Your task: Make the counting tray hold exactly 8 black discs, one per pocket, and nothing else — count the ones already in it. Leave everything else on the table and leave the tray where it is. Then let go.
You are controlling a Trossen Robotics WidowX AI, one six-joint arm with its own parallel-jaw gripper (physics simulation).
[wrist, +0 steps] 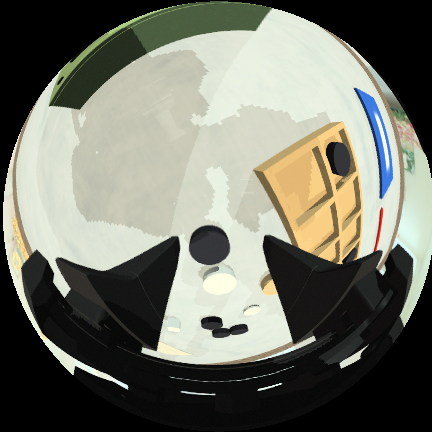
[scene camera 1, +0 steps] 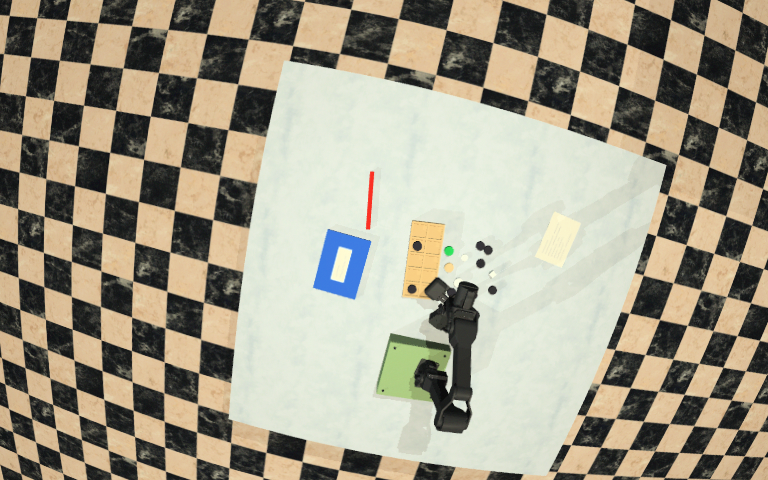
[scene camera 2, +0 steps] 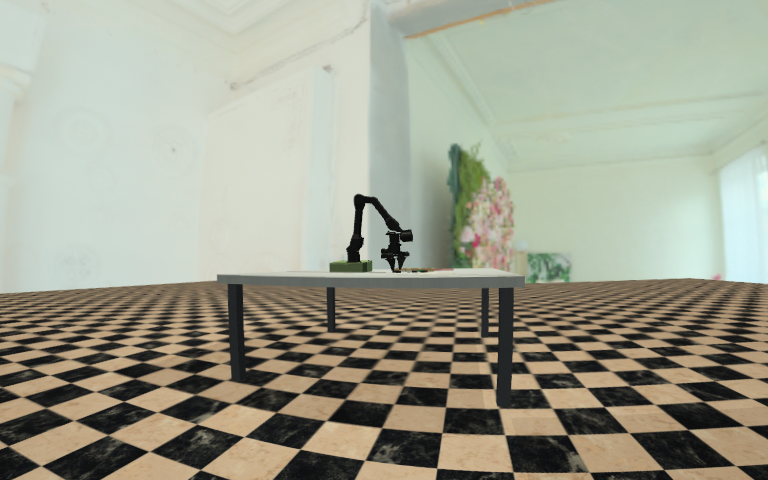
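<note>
The tan counting tray [scene camera 1: 433,230] [wrist: 295,182] has two columns of pockets. One black disc [scene camera 1: 411,288] [wrist: 339,159] sits in the corner pocket nearest the arm's base, another black disc [scene camera 1: 417,245] [wrist: 350,256] farther along the same column. My gripper [scene camera 2: 395,270] [wrist: 221,241] is open and empty, pointing down with its fingertips close to the table. A loose black disc [wrist: 209,245] shows between the fingertips, nearer the left one in the wrist view. More loose black discs [scene camera 1: 480,263] [scene camera 1: 492,289] [wrist: 211,322] lie beyond, including a close pair [scene camera 1: 484,247] [wrist: 230,331]. The arm hides part of the tray's near corner.
Beside the tray lie a green disc [scene camera 1: 448,250], a tan disc [scene camera 1: 448,267] [wrist: 268,286], a large white disc [wrist: 220,283], a small white disc [scene camera 1: 464,257] [wrist: 252,310] and a small white piece [scene camera 1: 492,274] [wrist: 173,324]. A blue block [scene camera 1: 324,277], red stick [scene camera 1: 370,200] and cream card [scene camera 1: 557,239] lie farther out.
</note>
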